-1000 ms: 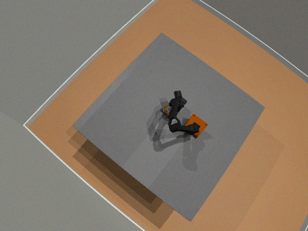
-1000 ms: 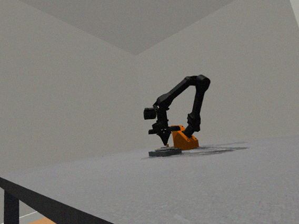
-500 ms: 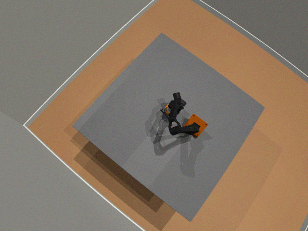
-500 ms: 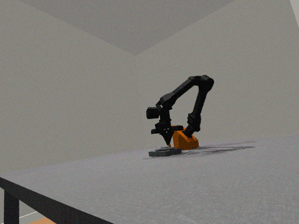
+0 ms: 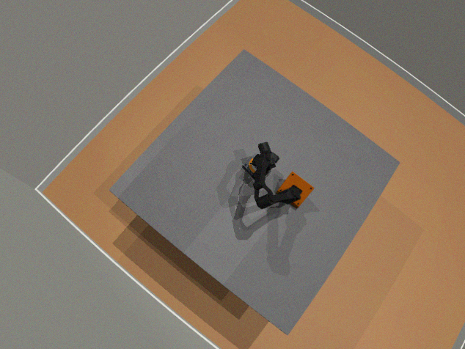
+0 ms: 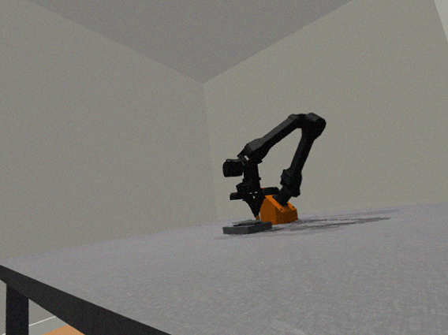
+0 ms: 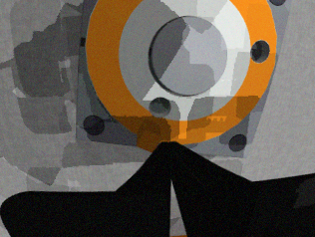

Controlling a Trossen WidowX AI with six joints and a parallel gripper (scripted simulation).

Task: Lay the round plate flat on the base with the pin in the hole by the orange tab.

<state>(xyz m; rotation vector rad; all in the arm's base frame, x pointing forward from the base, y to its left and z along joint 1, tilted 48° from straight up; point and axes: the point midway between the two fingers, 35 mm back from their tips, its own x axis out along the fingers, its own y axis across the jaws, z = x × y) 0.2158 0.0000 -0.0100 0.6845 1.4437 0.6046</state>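
My gripper tip is now 3 cm short of the round plate and 1 cm above it. From my gripper tip the other things lie so: base 5 cm ahead, 1 cm to the right, 2 cm below.
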